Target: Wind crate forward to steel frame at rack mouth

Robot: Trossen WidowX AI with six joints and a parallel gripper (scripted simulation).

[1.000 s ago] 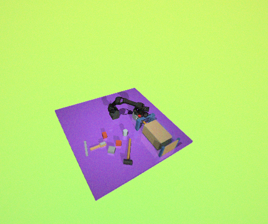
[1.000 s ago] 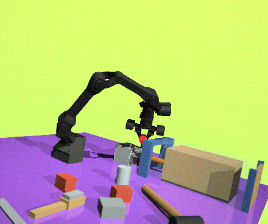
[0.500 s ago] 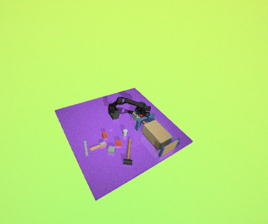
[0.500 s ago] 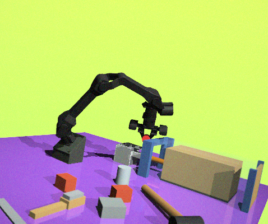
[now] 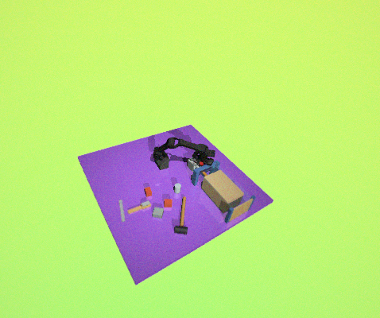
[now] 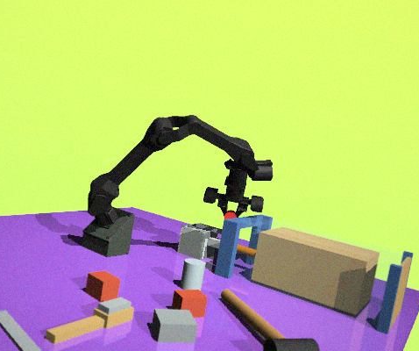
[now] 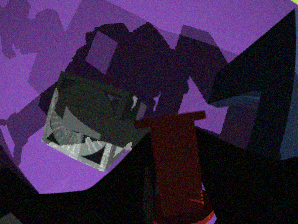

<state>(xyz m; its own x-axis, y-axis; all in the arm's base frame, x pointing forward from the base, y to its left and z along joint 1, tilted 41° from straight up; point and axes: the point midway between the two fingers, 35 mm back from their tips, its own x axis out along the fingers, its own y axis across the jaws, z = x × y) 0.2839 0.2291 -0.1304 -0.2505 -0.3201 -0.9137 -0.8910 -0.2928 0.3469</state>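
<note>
Right now the winch handle is 30 mm behind my gripper tip, 20 mm to the right of it and 30 mm below it. Round my gripper tip: red knob 10 mm ahead, 10 mm to the right; then grey winch 110 mm behind, 30 mm to the right, 100 mm below; then grey block 210 mm ahead, 560 mm to the right, 110 mm below.
</note>
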